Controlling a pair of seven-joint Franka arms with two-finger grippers.
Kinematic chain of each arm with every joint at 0, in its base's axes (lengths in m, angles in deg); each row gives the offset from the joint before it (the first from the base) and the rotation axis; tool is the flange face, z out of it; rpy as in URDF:
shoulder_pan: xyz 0 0 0.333 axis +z
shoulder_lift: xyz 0 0 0 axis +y
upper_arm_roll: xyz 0 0 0.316 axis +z
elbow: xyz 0.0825 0 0 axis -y
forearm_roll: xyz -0.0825 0 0.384 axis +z
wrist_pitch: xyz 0 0 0 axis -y
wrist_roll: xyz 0.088 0 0 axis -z
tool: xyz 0 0 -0.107 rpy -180 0 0
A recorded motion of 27 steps. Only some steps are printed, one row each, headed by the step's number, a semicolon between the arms.
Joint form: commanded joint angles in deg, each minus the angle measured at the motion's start. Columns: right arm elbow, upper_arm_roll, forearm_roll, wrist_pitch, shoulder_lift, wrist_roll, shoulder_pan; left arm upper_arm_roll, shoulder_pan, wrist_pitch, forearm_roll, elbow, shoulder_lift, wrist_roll.
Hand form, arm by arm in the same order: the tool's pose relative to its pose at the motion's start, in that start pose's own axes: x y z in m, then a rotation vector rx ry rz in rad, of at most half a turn. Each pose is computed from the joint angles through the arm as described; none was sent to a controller.
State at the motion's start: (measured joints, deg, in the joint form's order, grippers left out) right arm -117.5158 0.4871 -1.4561 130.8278 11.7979 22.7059 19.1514; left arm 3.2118 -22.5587 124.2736 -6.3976 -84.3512 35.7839 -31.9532
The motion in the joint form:
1: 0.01 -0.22 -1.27 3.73 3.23 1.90 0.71; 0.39 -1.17 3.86 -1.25 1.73 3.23 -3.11
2: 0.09 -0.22 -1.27 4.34 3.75 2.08 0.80; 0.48 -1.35 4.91 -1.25 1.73 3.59 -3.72
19: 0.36 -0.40 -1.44 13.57 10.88 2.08 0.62; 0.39 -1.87 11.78 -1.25 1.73 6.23 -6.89
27: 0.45 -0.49 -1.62 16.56 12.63 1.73 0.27; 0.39 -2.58 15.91 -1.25 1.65 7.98 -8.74
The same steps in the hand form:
1: 0.0034 -0.0073 0.0273 -0.0102 0.0145 0.0080; 0.0027 0.0142 0.0215 -0.0314 0.0282 -0.0521
2: 0.0041 -0.0087 0.0311 -0.0086 0.0171 0.0093; 0.0032 0.0157 0.0244 -0.0369 0.0390 -0.0612
19: 0.0139 -0.0110 0.0889 0.0099 0.0540 0.0092; 0.0061 0.0236 0.0469 -0.0778 0.0999 -0.1091
27: 0.0179 -0.0083 0.1019 0.0177 0.0757 0.0070; 0.0037 0.0308 0.0631 -0.1013 0.1318 -0.1306

